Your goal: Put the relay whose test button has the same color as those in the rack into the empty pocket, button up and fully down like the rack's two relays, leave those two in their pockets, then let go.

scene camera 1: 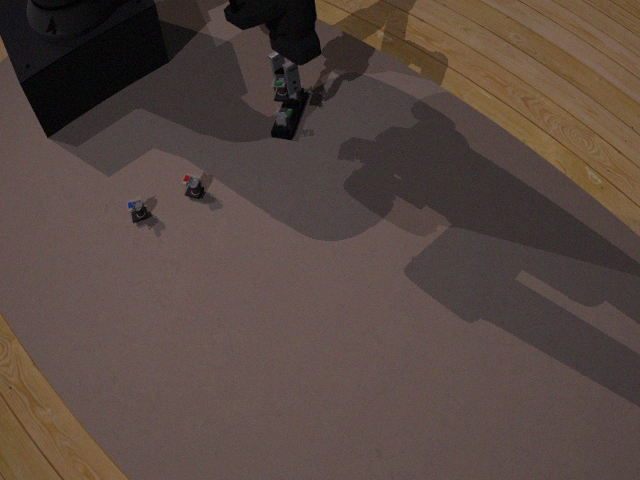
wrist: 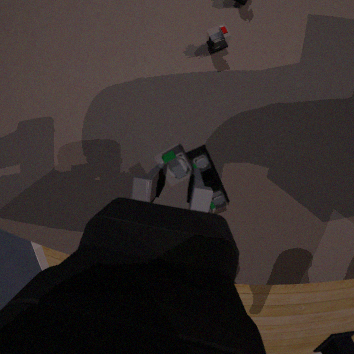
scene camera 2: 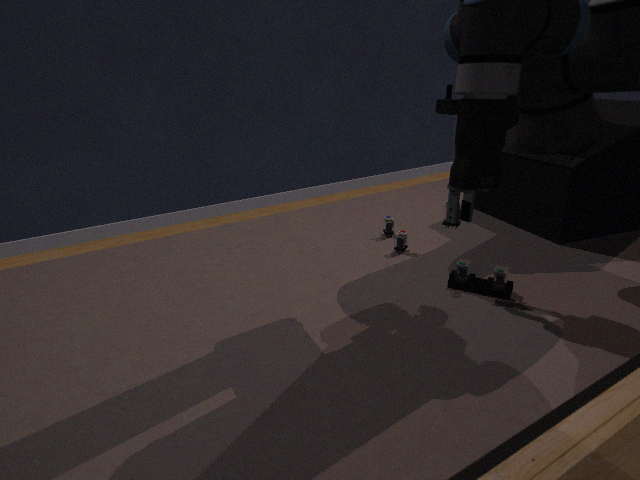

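Seen in the pictures: gripper, fingertip midpoint: (scene camera 1: 288, 86) (wrist: 177, 176) (scene camera 2: 458, 221); arm's base, origin of the base link: (scene camera 1: 71, 3) (scene camera 2: 559, 134).
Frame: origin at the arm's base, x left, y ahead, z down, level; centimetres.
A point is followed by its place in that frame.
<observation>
My gripper (scene camera 1: 285, 81) {x 18.1, y 45.5, z 8.7 cm} (scene camera 2: 459, 207) {x 18.1, y 45.5, z 8.7 cm} (wrist: 177, 176) {x 18.1, y 45.5, z 8.7 cm} is shut on a grey relay with a green test button (scene camera 1: 280, 88) {x 15.7, y 46.8, z 6.4 cm} (wrist: 177, 164) {x 16.4, y 45.4, z 6.0 cm}, held upright, button up; in scene camera 2 the finger hides most of it. It hangs above the mat, beside the rack on the robot-base side, apart from it. The black rack (scene camera 1: 281, 133) {x 16.5, y 44.8, z 20.0 cm} (scene camera 2: 480, 287) {x 22.1, y 43.0, z 20.2 cm} (wrist: 214, 179) {x 21.1, y 40.5, z 21.1 cm} holds two green-button relays in its end pockets: one relay (scene camera 1: 282, 119) {x 17.4, y 44.3, z 17.4 cm} (scene camera 2: 462, 271) {x 19.2, y 44.6, z 17.9 cm} (wrist: 201, 162) {x 17.8, y 43.3, z 16.7 cm} and another relay (scene camera 2: 499, 277) {x 24.3, y 41.1, z 17.7 cm} (wrist: 219, 200) {x 23.0, y 39.7, z 16.7 cm}, which a finger hides in scene camera 1. The pocket between them is empty.
A red-button relay (scene camera 1: 194, 186) {x -1.0, y 45.2, z 17.3 cm} (scene camera 2: 401, 241) {x 0.5, y 44.6, z 18.6 cm} (wrist: 217, 41) {x 0.5, y 43.7, z 17.7 cm} and a blue-button relay (scene camera 1: 138, 209) {x -10.4, y 41.8, z 17.6 cm} (scene camera 2: 388, 226) {x -9.3, y 41.5, z 18.8 cm} stand upright on the mat (scene camera 1: 258, 335) {x -7.9, y 68.9, z 21.4 cm} (scene camera 2: 232, 268) {x -9.8, y 79.1, z 21.4 cm}, away from the rack. The dark robot base (scene camera 1: 98, 77) {x -1.9, y 10.1, z 14.6 cm} (scene camera 2: 540, 198) {x 6.2, y 10.9, z 12.6 cm} stands behind the gripper in scene camera 2.
</observation>
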